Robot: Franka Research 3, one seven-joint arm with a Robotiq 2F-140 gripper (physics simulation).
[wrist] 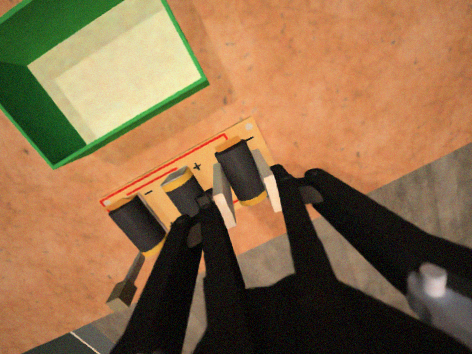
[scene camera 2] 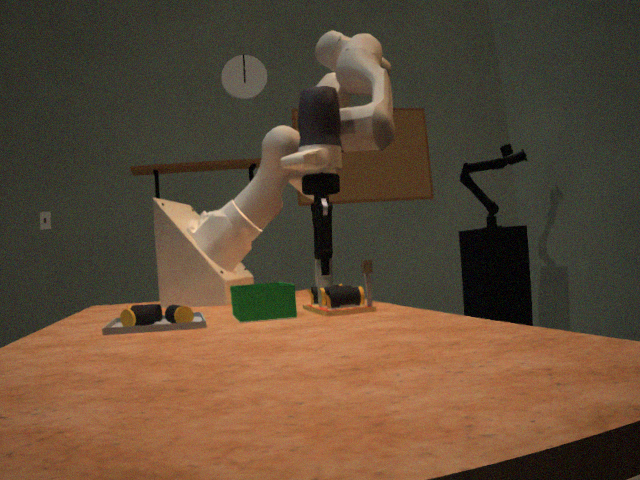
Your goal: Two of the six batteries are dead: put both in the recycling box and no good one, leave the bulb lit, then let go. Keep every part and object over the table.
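Note:
My gripper (scene camera 2: pixel 324 290) (wrist: pixel 240 169) points down and is shut on a black battery with orange ends (wrist: pixel 241 171), the rightmost of three on the circuit board (scene camera 2: pixel 338 311) (wrist: pixel 207 176) in the wrist view. The middle battery (wrist: pixel 184 192) and the left battery (wrist: pixel 137 224) lie beside it, partly behind the gripper's linkage. The bulb (scene camera 2: pixel 367 266) (wrist: pixel 121 295), a small brownish block on a post at the board's end, shows no clear glow. The green recycling box (scene camera 2: pixel 264 302) (wrist: pixel 131 124) stands beside the board; the part of its floor in the wrist view is bare.
A grey tray (scene camera 2: pixel 155 328) stands left of the box in the scene view. Two batteries (scene camera 2: pixel 147 314) (scene camera 2: pixel 178 313) show on it; anything behind them is hidden. The table edge (wrist: pixel 300 220) runs close to the board, under the gripper in the wrist view.

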